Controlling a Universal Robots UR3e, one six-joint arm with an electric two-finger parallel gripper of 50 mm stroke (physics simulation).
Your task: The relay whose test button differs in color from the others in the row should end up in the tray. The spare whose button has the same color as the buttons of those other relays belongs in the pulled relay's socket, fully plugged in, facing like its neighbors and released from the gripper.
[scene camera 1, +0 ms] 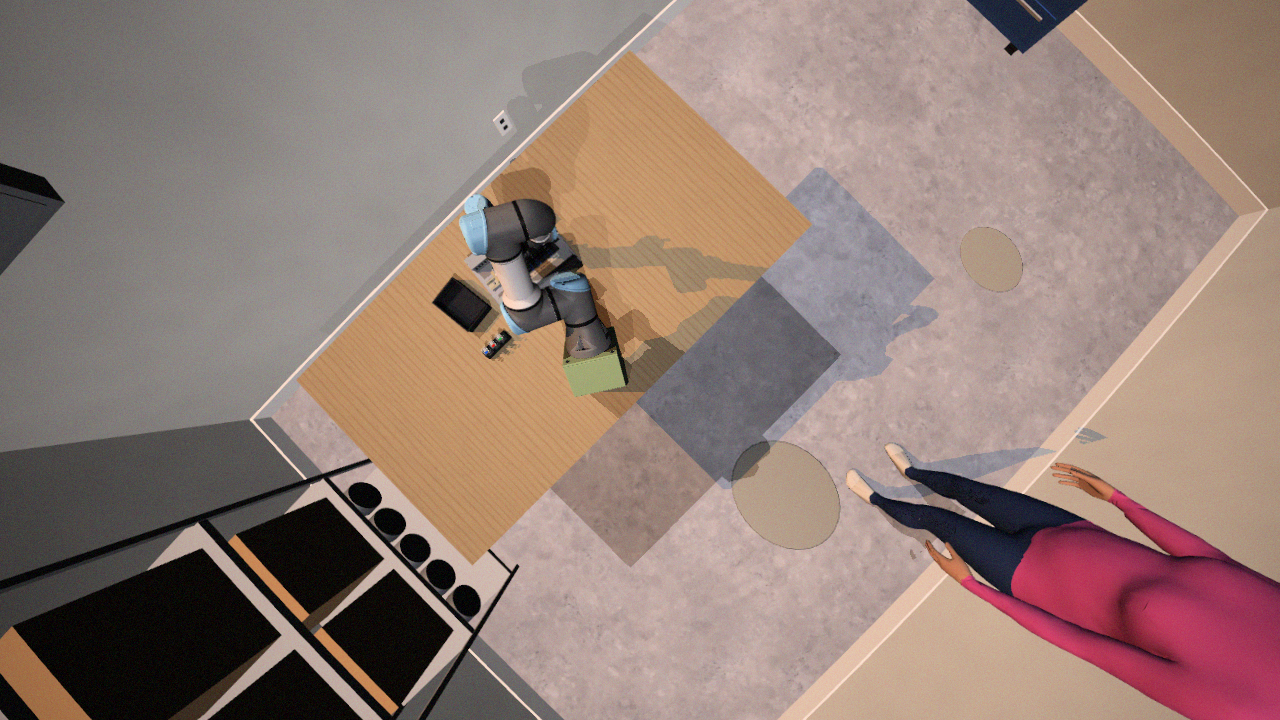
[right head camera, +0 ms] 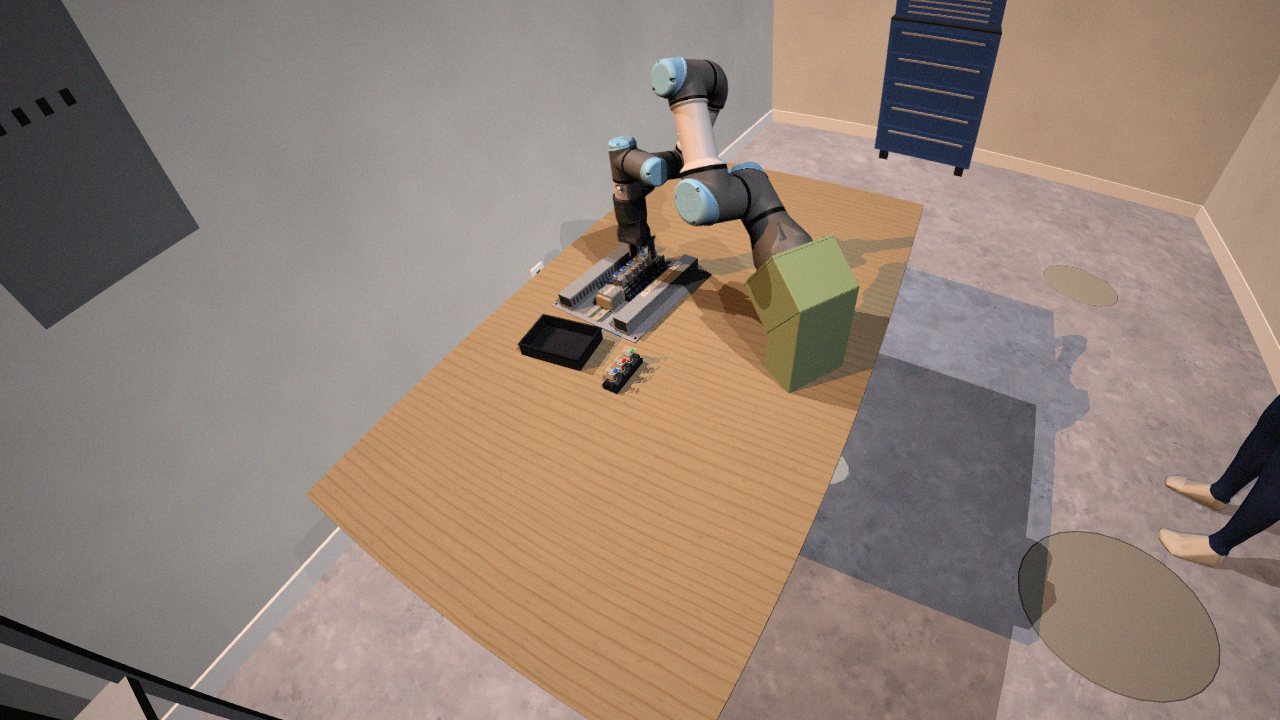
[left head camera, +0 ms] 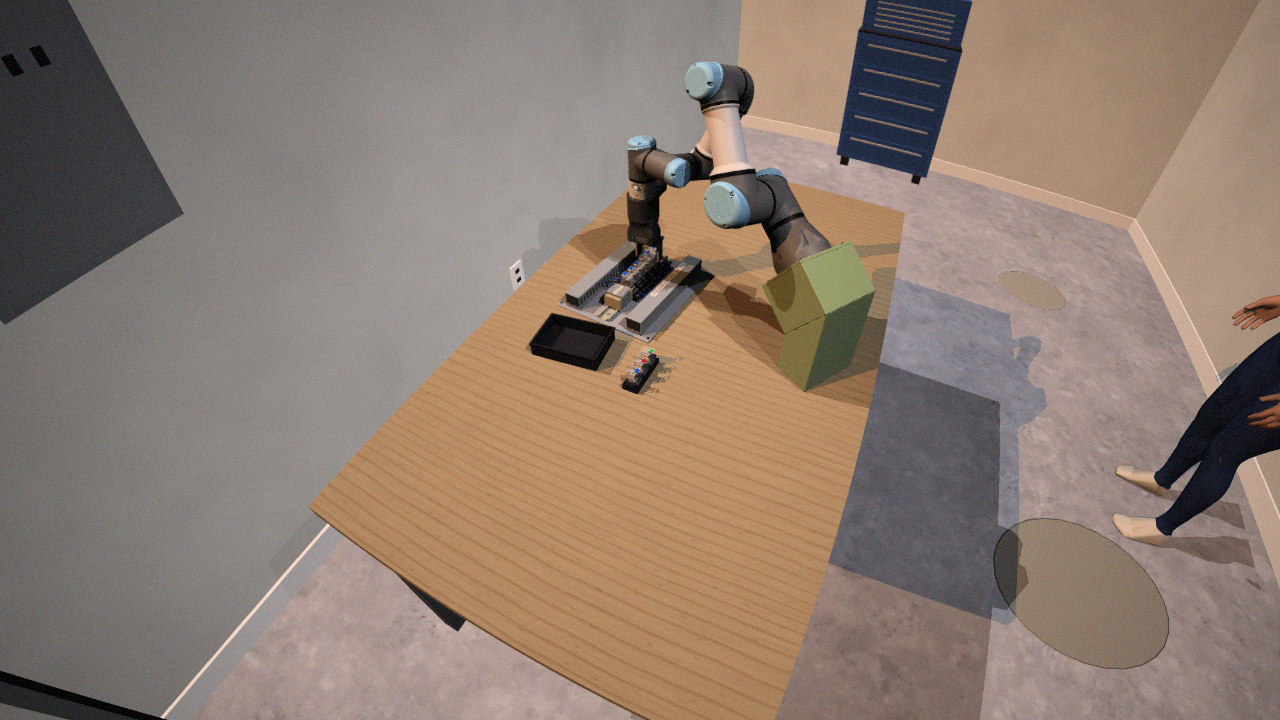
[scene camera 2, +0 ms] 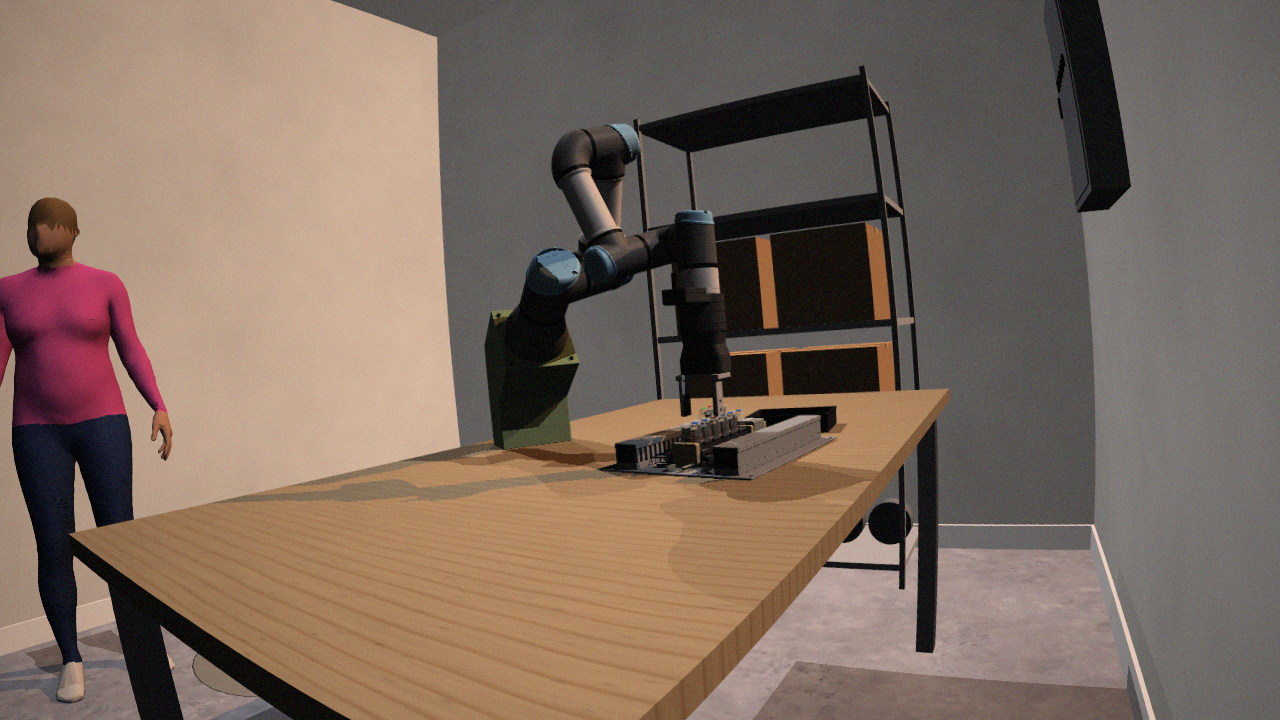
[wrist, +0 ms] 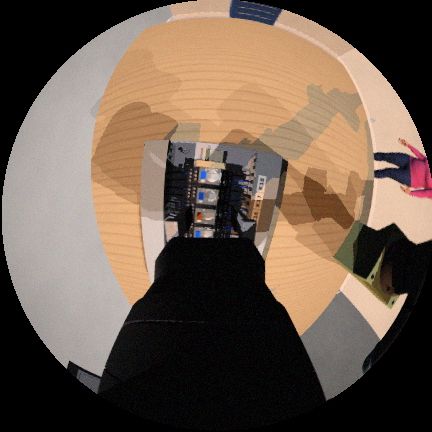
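Where they show: gripper, between the fingertips: (right head camera: 642,256) (left head camera: 648,256) (scene camera 2: 702,415) (wrist: 211,213); arm's base, origin of its link: (scene camera 1: 589,344) (right head camera: 786,259) (left head camera: 805,263) (scene camera 2: 534,336).
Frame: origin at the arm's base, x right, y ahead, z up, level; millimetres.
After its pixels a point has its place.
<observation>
The relay with the orange-red button (wrist: 204,216) @[y 368, x 187, z -156 mm] stands in the row between relays with blue buttons (wrist: 207,196) @[y 356, x 212, z -157 mm] (wrist: 204,233) @[y 376, x 163, z -157 mm]. My gripper (wrist: 211,213) @[y 358, x 190, z -152 mm] (left head camera: 650,254) @[y 358, x 190, z -152 mm] (right head camera: 642,251) @[y 358, x 190, z -152 mm] (scene camera 2: 703,410) @[y 358, x 190, z -152 mm] is open, pointing down over the row, its fingers on either side of the row near the orange-red-button relay, with nothing held. Whether the fingertips reach down beside its body is unclear. The spares stand in a black holder (left head camera: 635,385) @[y 325, x -203, z -204 mm] (right head camera: 612,387) @[y 329, x -206, z -208 mm]: blue-button spare (left head camera: 634,371) @[y 329, x -188, z -178 mm] (right head camera: 614,371) @[y 325, x -190, z -176 mm], red (left head camera: 643,361) @[y 315, x -159, z -176 mm] (right head camera: 623,361) @[y 315, x -159, z -176 mm], green (left head camera: 650,352) @[y 305, x -129, z -177 mm] (right head camera: 631,352) @[y 305, x -129, z -177 mm]. The black tray (left head camera: 563,357) @[y 497, x -142, z -208 mm] (right head camera: 550,358) @[y 495, x -142, z -210 mm] is empty.
Grey wiring ducts (left head camera: 601,275) @[y 470, x 133, z -181 mm] (left head camera: 663,297) @[y 304, x 67, z -182 mm] (scene camera 2: 769,445) @[y 465, x 238, z -197 mm] run along both sides of the relay row. A tan block (left head camera: 616,296) @[y 416, x 54, z -182 mm] sits at the row's end near the tray. The green arm pedestal (left head camera: 827,326) @[y -42, x -143, z -44 mm] (right head camera: 810,326) @[y -54, x -133, z -55 mm] stands at the table's side. A wall runs behind the panel.
</observation>
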